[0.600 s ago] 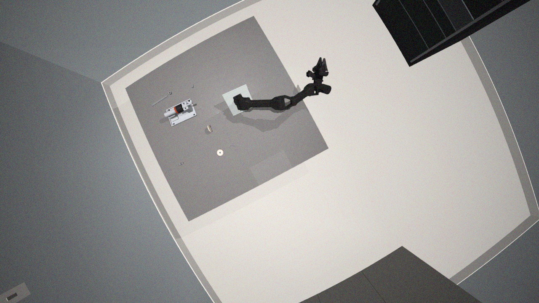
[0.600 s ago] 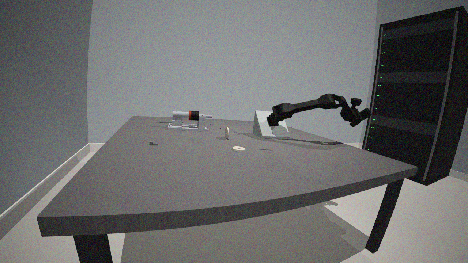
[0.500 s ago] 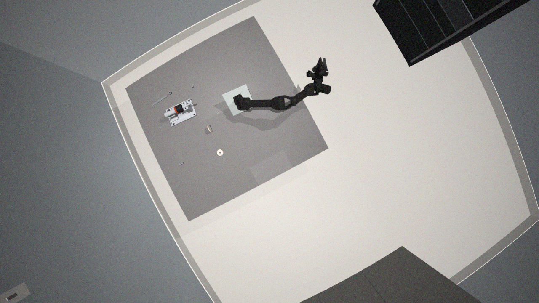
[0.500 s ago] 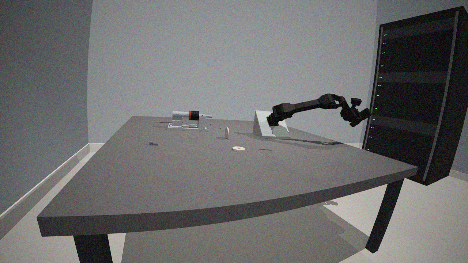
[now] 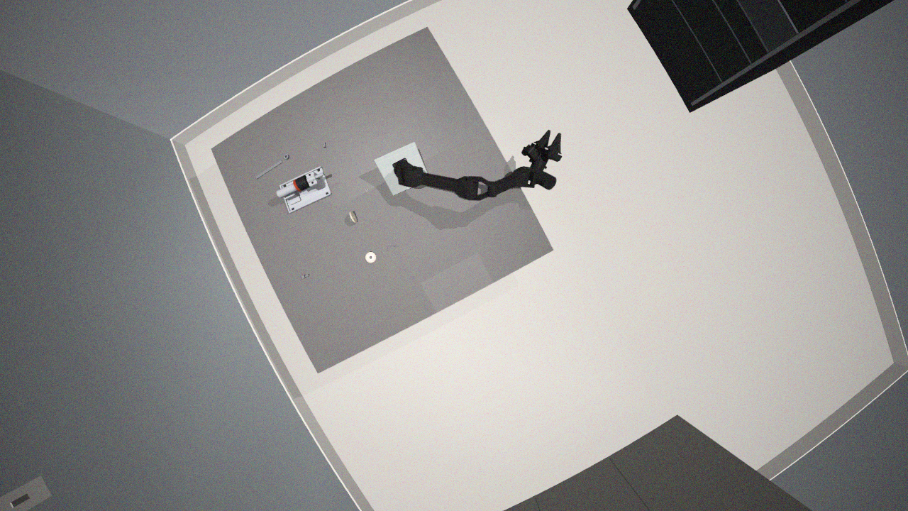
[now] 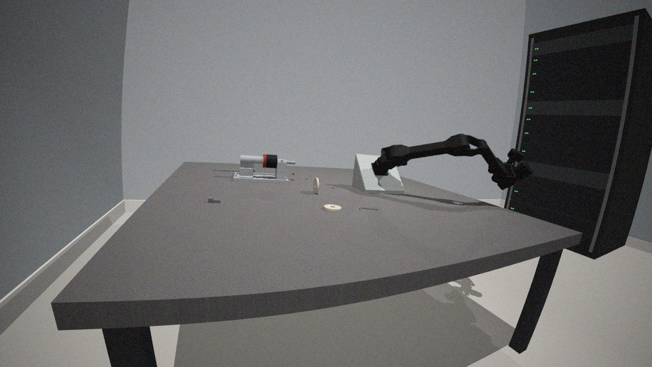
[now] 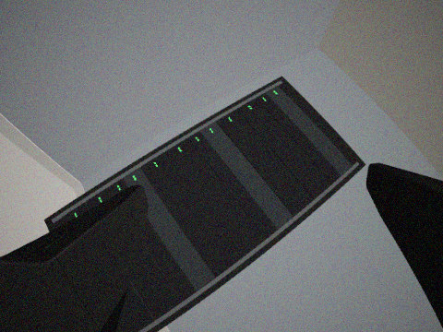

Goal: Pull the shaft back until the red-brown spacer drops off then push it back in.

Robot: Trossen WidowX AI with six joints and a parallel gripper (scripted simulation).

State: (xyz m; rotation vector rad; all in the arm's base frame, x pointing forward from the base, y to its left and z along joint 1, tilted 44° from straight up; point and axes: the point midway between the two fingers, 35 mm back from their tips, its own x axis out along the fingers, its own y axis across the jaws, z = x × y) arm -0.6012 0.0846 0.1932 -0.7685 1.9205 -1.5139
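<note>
Right now the pale shaft is 105 cm ahead of my gripper tip, 32 cm to the right of it and 13 cm below it. Round my gripper tip: small grey part 127 cm ahead, 5 cm to the left, 20 cm below; then red-brown spacer 109 cm ahead, 33 cm to the right, 13 cm below; then cream disc 93 cm ahead, 9 cm to the right, 18 cm below.
</note>
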